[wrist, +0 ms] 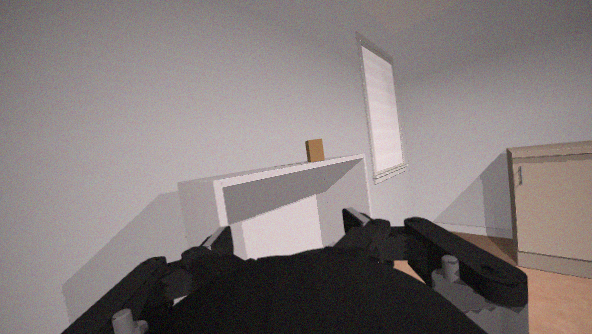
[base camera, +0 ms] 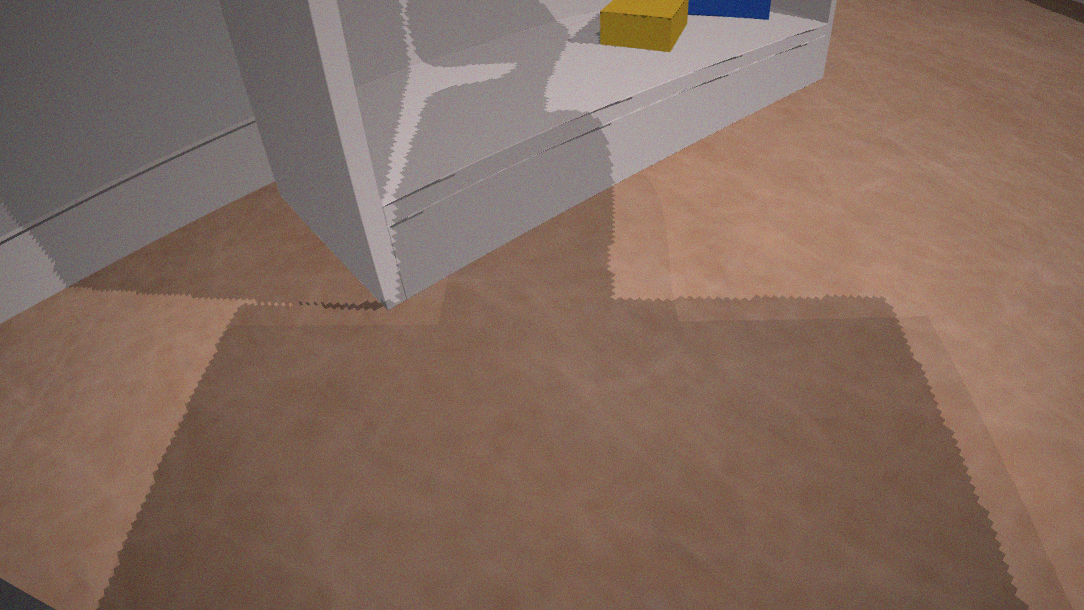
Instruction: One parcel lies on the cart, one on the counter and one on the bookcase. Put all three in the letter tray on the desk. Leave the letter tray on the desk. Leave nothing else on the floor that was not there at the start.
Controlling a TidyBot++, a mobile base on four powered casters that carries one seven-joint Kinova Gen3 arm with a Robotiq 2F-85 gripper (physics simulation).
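Frame: origin at the arm's base, x ahead, y right, z down, level; millimetres.
Where they show: gripper, fingertip midpoint: (wrist: pixel 288 229).
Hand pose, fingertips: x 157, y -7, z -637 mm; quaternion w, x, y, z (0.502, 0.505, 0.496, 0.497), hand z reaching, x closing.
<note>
After its pixels a point has its place.
The parcel (wrist: pixel 315 150) @[x 828, y 127, z -708 mm], a small orange-brown box, stands upright on top of the white bookcase (wrist: pixel 198 202) @[x 558, y -251, z -606 mm] (base camera: pixel 344 136) @[x 478, y -170, z 227 mm], a little right of the middle in the wrist view. My gripper (wrist: pixel 288 229) @[x 157, y -7, z -637 mm] is open and empty. Its fingertips show in front of the bookcase, lower in the view than the parcel and well short of it. The base camera view shows the lower left corner of the bookcase close ahead. The cart, the counter's parcel, the desk and the letter tray do not show in these views.
A yellow box (base camera: pixel 636 30) @[x 839, y 72, z 273 mm] and a blue object (base camera: pixel 729 7) @[x 1003, y 231, z 281 mm] are on the bookcase's bottom shelf. A window (wrist: pixel 384 110) @[x 2043, y 1090, z -1050 mm] is in the wall right of the bookcase. A beige cabinet (wrist: pixel 555 210) @[x 1213, y 1804, z -87 mm] stands at the far right. The wall's baseboard (base camera: pixel 144 208) @[x 609, y -511, z 351 mm] runs left of the bookcase.
</note>
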